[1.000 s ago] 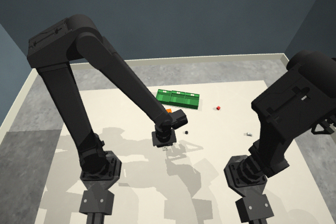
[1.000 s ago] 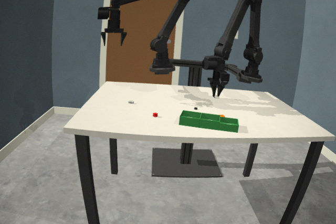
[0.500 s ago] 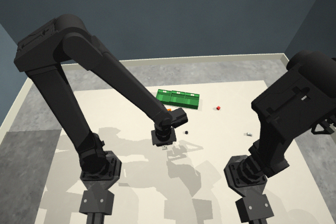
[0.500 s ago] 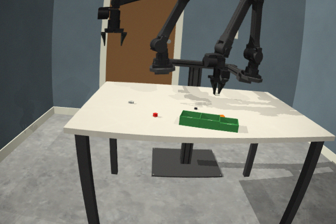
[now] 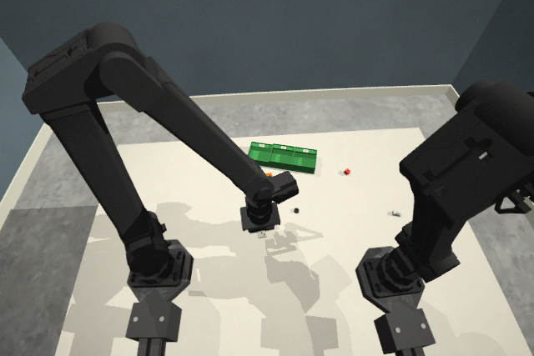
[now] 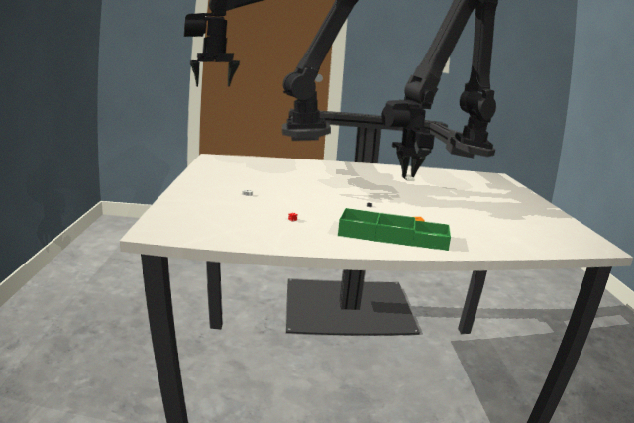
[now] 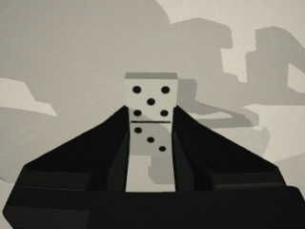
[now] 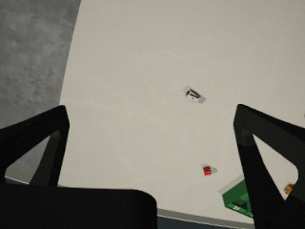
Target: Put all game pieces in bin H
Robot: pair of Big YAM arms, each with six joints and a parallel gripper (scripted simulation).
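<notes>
The green bin row lies 300 mm ahead of my left hand, 60 mm to the right of it and 50 mm below it. Also, from my left hand: orange block 220 mm ahead, 60 mm below, 20 mm to the right; then white domino right at my left hand; then black piece 110 mm to the right, 90 mm ahead, 70 mm below.
</notes>
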